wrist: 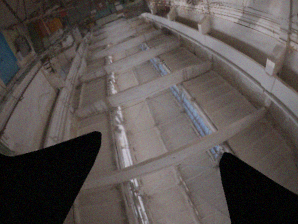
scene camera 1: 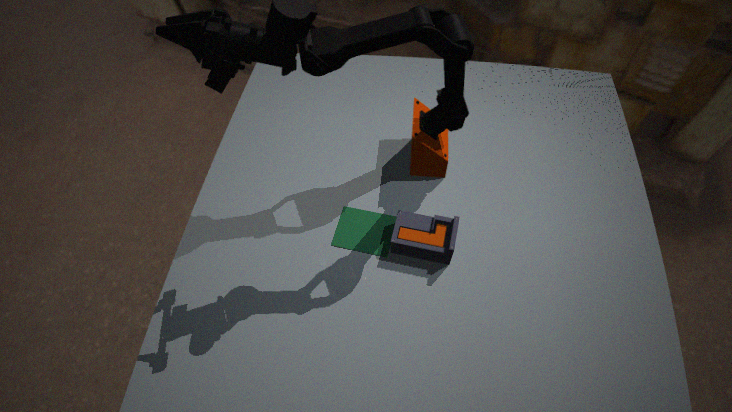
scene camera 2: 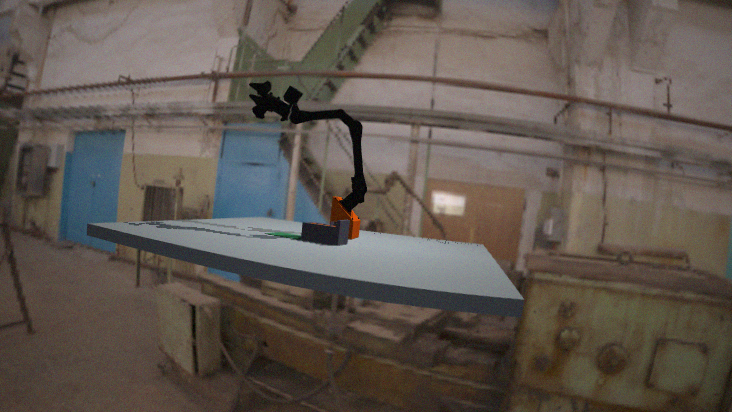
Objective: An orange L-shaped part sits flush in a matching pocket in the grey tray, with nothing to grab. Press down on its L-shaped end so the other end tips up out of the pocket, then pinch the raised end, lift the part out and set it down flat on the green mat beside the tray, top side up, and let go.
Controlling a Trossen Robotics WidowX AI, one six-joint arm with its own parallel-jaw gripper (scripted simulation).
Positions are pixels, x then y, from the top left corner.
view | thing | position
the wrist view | my gripper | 163, 150
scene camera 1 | my gripper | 161, 25
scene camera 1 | green mat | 369, 232
